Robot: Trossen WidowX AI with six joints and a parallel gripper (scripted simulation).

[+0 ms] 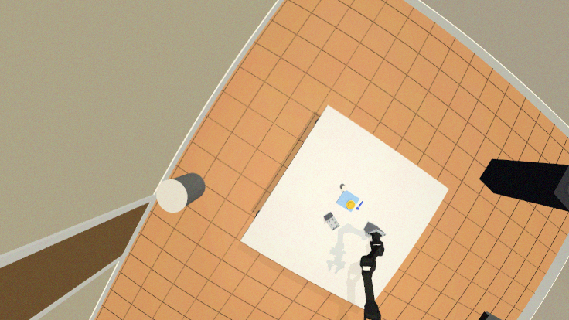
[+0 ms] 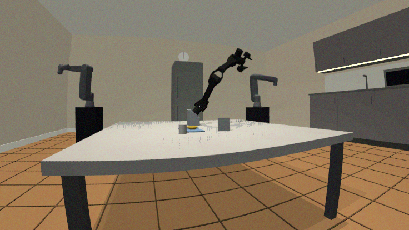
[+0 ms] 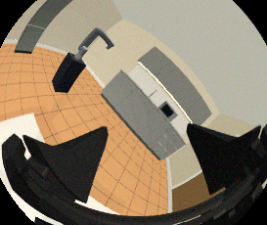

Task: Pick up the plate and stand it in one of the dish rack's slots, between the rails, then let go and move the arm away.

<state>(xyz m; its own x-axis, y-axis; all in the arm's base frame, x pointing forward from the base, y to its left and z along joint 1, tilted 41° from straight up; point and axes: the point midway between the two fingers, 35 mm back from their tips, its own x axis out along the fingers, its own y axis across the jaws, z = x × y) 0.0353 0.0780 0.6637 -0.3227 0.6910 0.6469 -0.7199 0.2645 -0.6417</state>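
Right now the yellow plate is 580 mm to the right of my gripper tip, 530 mm below it and 320 mm ahead of it. From my gripper tip the other things lie so: grey dish rack (520 mm below, 390 mm to the right, 350 mm ahead); light blue mat (590 mm to the right, 540 mm below, 350 mm ahead).
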